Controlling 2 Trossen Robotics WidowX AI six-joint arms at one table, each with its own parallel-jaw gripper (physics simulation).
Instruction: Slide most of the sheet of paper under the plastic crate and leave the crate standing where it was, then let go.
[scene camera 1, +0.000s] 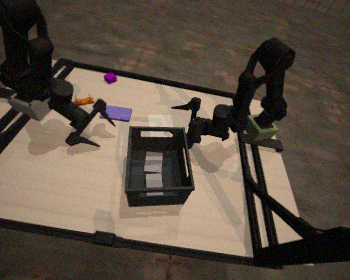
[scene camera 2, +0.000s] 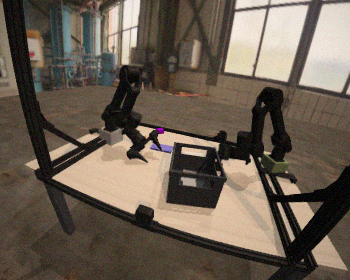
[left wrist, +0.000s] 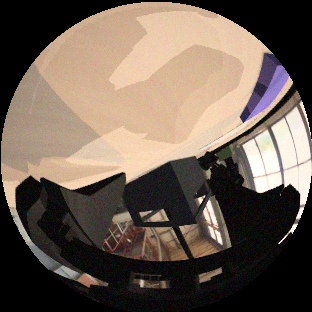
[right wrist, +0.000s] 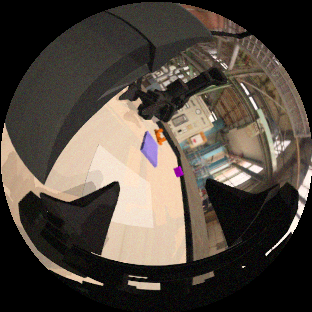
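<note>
The dark plastic crate (scene camera 1: 160, 198) (scene camera 2: 195, 194) (left wrist: 184, 187) (right wrist: 75, 75) stands upright on the table. The white sheet of paper (scene camera 1: 160, 120) (right wrist: 125, 200) lies flat, partly showing beyond the crate's far wall in scene camera 1; the crate hides any part beneath it. Pale patches show on the crate's floor. My right gripper (scene camera 1: 181, 126) (right wrist: 163, 185) is open and empty, beside the crate's far right corner, near the paper; the crate partly hides it in scene camera 2. My left gripper (scene camera 1: 107, 135) (scene camera 2: 154, 155) (left wrist: 171, 179) is open and empty, left of the crate and apart from it.
A flat violet slab (scene camera 1: 119, 113) (scene camera 2: 161, 148) (left wrist: 272, 90) (right wrist: 150, 149) lies near my left gripper. A small orange object (scene camera 1: 84, 101) (right wrist: 160, 136) and a purple cube (scene camera 1: 110, 78) (scene camera 2: 160, 131) (right wrist: 178, 171) lie farther back. Black rails edge the table.
</note>
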